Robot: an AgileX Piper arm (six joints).
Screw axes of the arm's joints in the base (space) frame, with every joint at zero. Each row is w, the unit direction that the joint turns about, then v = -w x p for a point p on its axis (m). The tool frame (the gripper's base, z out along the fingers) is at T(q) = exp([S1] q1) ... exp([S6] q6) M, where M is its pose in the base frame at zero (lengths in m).
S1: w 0 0 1 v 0 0 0
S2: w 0 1 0 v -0.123 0 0
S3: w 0 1 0 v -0.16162 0 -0.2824
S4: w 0.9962 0 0.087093 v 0 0.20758 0
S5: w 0 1 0 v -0.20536 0 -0.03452
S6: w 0.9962 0 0.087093 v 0 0.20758 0
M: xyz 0.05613 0 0.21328 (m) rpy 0 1.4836 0 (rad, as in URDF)
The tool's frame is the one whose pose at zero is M.
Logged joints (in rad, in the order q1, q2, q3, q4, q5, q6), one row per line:
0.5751 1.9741 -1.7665 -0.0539 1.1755 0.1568
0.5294 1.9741 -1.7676 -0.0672 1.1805 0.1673
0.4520 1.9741 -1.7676 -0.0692 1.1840 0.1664
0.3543 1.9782 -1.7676 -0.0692 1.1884 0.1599
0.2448 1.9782 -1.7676 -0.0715 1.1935 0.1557
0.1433 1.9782 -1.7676 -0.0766 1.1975 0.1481
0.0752 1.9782 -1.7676 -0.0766 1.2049 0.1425
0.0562 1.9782 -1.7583 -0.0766 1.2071 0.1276
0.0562 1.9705 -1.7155 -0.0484 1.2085 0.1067
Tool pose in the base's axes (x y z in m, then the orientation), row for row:
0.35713 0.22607 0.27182 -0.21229 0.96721 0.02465 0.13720
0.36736 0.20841 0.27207 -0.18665 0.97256 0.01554 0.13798
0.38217 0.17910 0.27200 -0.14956 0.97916 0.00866 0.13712
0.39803 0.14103 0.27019 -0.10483 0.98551 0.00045 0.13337
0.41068 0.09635 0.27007 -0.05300 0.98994 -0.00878 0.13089
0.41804 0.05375 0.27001 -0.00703 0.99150 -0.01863 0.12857
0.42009 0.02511 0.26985 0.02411 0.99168 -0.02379 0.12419
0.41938 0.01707 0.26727 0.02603 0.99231 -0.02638 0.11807
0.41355 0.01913 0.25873 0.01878 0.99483 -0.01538 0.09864
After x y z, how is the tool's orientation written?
As a quaternion, x y z w.
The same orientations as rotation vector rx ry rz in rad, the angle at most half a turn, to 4 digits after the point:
-0.6143 2.7988 0.0713
-0.5399 2.8131 0.0449
-0.4328 2.8335 0.0251
-0.3040 2.8579 0.0013
-0.1539 2.8748 -0.0255
-0.0204 2.8832 -0.0542
0.0703 2.8909 -0.0694
0.0761 2.9029 -0.0772
0.0556 2.9431 -0.0455

